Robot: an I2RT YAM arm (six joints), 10 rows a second.
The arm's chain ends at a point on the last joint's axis. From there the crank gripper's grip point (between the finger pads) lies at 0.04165 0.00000 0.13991 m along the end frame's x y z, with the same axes.
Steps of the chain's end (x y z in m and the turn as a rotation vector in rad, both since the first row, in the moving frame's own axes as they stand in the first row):
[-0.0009 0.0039 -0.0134 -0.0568 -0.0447 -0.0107]
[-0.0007 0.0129 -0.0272 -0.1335 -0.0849 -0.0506]
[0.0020 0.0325 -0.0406 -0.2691 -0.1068 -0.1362]
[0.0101 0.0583 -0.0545 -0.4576 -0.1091 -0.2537]
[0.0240 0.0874 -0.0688 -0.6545 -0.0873 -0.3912]
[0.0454 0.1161 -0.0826 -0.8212 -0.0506 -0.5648]
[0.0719 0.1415 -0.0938 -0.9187 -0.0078 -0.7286]
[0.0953 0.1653 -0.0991 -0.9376 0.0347 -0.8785]
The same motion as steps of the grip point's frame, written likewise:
[-0.0071 0.0115 -0.0119 -0.0568 -0.0447 -0.0107]
[-0.0123 0.0299 -0.0253 -0.1335 -0.0849 -0.0506]
[-0.0108 0.0655 -0.0413 -0.2691 -0.1068 -0.1362]
[0.0019 0.1122 -0.0629 -0.4576 -0.1091 -0.2537]
[0.0268 0.1589 -0.0895 -0.6545 -0.0873 -0.3912]
[0.0631 0.1957 -0.1155 -0.8212 -0.0506 -0.5648]
[0.1029 0.2192 -0.1337 -0.9187 -0.0078 -0.7286]
[0.1350 0.2335 -0.1388 -0.9376 0.0347 -0.8785]

